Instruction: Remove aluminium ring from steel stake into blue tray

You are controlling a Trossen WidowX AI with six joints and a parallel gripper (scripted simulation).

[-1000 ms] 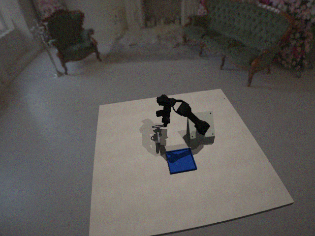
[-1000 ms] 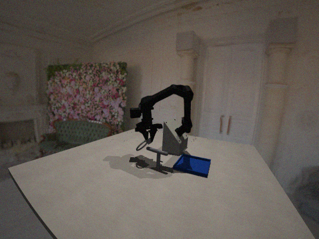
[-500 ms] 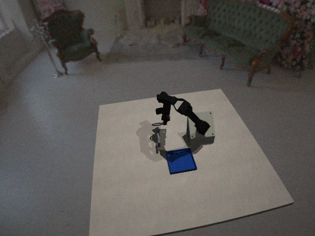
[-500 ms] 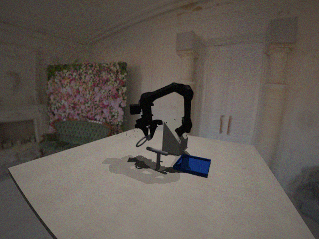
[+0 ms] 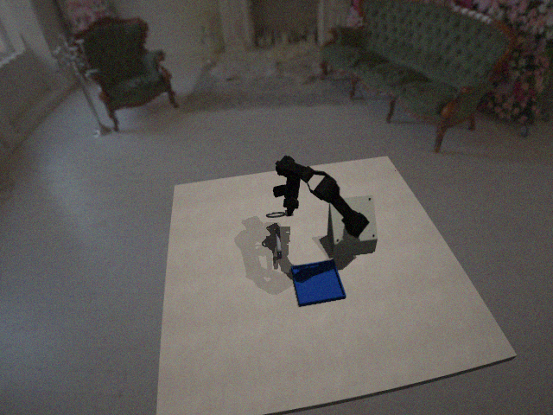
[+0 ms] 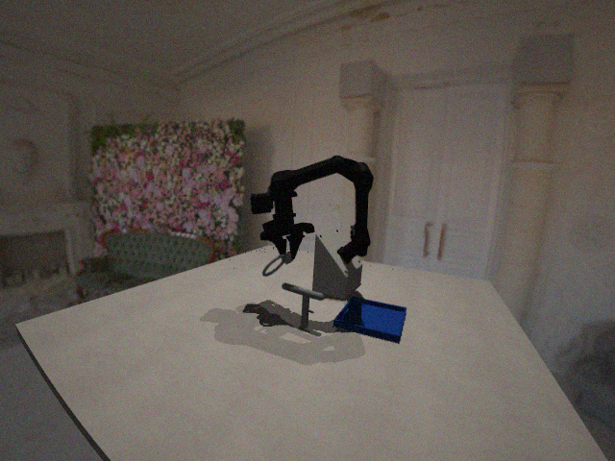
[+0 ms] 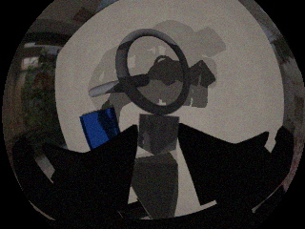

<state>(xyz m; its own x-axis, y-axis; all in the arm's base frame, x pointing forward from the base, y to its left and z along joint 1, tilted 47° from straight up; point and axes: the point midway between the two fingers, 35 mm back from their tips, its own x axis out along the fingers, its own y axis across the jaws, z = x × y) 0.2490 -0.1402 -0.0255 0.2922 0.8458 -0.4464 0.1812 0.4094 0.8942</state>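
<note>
My gripper tip is now 27 cm to the right of the blue tray, 16 cm above it and 6 cm past it. From my gripper tip the other things lie so: aluminium ring (5 cm ahead, 1 cm to the right, 1 cm below).
</note>
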